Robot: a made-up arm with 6 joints.
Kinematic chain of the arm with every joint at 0, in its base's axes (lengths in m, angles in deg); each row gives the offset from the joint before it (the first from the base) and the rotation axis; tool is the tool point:
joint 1: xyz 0 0 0.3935 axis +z
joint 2: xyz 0 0 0 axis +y
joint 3: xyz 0 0 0.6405 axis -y
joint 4: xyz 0 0 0 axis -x
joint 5: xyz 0.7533 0 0 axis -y
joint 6: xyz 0 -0.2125 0 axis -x
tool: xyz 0 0 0
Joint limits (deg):
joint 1: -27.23..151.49
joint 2: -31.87..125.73
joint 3: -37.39..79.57
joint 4: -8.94..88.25
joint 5: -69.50..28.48
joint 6: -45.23..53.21
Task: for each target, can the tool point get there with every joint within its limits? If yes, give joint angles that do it. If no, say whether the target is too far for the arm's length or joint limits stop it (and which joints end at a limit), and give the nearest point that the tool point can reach.
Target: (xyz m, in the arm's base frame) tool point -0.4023 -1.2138 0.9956
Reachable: no: joint limits stop it (at a limit: joint 2, joint 3, joint 4) | nearest point -0.2552 -0.7701 1.5610 | short by 0.734 m
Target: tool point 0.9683 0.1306 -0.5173
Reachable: yes | joints 14.13 111.23 36.49 58.91 -11.49 24.88
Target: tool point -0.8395 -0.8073 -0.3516
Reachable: no: joint limits stop it (at a limit: joint 2, joint 3) | nearest point -0.2118 -0.2037 -0.1921 | short by 0.885 m
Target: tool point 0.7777 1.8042 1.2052
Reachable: no: too far | nearest point 0.5207 1.2079 0.9369 | short by 0.703 m
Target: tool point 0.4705 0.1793 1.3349
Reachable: yes | joints 37.14 -19.08 -5.11 48.39 6.09 45.26
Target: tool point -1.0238 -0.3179 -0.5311
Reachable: no: joint limits stop it (at a limit: joint 1, joint 4) | nearest point -0.6541 0.3627 -0.5311 | short by 0.775 m
